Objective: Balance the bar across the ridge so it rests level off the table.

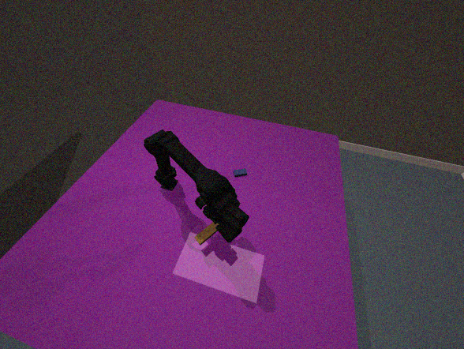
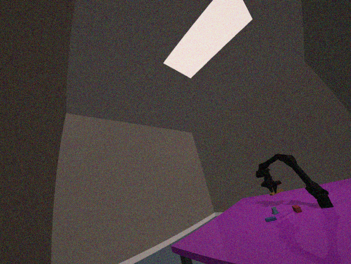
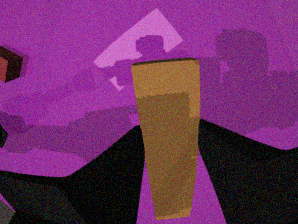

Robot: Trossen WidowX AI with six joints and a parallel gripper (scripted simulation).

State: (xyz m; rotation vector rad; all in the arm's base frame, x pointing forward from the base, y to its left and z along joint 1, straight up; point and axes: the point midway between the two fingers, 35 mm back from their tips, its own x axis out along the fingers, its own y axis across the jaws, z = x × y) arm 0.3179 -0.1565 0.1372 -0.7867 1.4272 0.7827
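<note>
My gripper tip is now 20 mm to the left of the bar and 10 mm past it. The rest, counted from my gripper tip: red-brown block: 190 mm to the left, 150 mm behind, 90 mm below; then flat blue block: 330 mm to the left, 90 mm below, 10 mm ahead.
</note>
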